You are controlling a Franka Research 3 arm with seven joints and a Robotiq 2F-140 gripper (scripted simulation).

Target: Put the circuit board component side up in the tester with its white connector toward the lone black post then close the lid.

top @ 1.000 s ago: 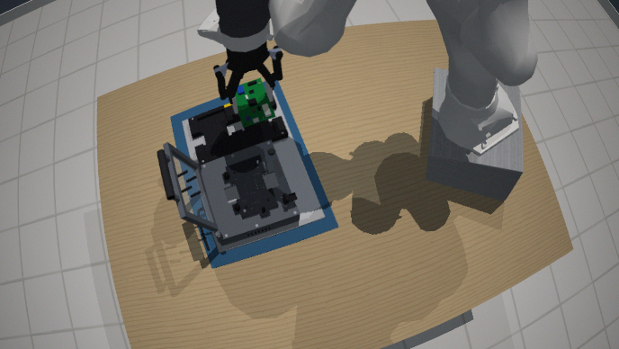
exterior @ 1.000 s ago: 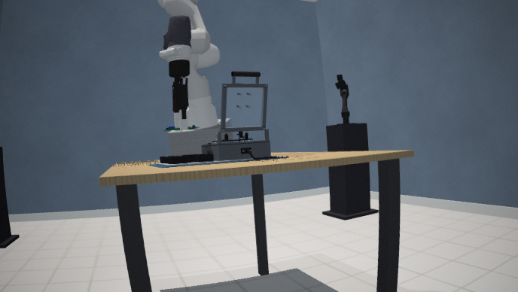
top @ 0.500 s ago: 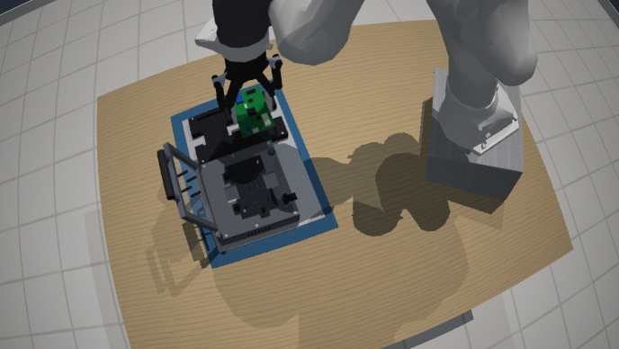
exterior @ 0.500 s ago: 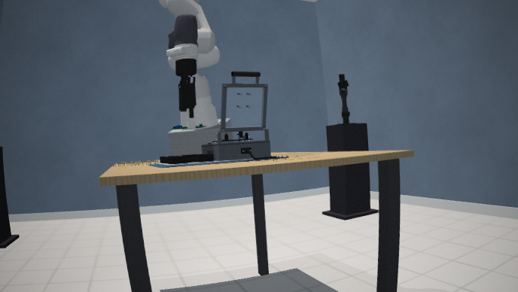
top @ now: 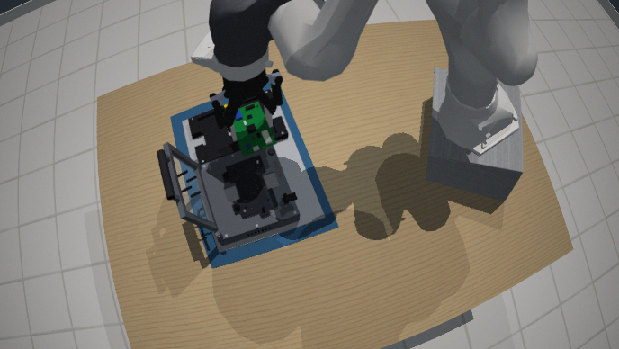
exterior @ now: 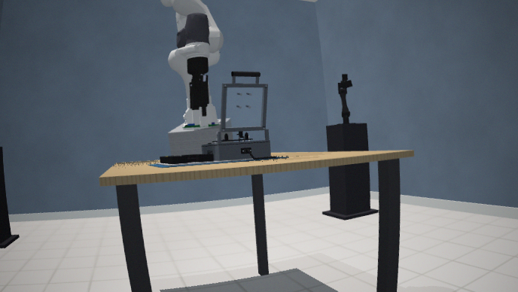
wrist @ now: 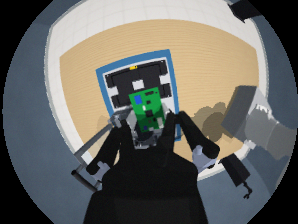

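My gripper is now 4 cm past the black post, 15 cm to the right of it and 6 cm above it. From my hand the other things lie so: green circuit board (2 cm below); then see-through lid (15 cm ahead, 11 cm to the left, 4 cm above).
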